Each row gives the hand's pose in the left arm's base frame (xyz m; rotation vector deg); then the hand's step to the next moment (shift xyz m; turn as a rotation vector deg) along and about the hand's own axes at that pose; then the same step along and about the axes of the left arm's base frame.
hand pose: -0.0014 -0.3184 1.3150 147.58 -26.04 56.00
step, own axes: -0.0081 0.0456 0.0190 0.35 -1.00 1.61
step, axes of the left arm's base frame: -0.0137 -0.0472 -0.0095 1.58 0.14 -1.10
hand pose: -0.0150 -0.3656 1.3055 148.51 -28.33 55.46
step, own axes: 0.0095 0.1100 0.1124 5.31 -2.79 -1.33
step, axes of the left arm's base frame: 0.0227 -0.1463 -0.0540 4.21 1.94 4.03
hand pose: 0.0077 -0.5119 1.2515 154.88 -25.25 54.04
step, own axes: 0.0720 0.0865 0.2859 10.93 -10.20 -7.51
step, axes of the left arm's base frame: 0.1833 -0.1870 -0.1608 7.59 9.67 11.35
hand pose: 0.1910 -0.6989 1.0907 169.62 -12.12 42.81
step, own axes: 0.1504 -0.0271 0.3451 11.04 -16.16 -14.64
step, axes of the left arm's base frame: 0.2960 -0.0290 -0.2324 5.28 16.34 17.40
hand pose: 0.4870 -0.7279 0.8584 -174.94 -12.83 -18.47
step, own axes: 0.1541 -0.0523 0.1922 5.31 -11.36 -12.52
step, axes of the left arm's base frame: 0.1802 0.0878 -0.1524 0.88 10.97 13.89
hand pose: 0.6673 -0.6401 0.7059 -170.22 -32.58 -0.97
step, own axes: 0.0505 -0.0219 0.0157 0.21 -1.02 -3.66
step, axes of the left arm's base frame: 0.0387 0.0406 -0.0115 -0.14 0.59 3.76
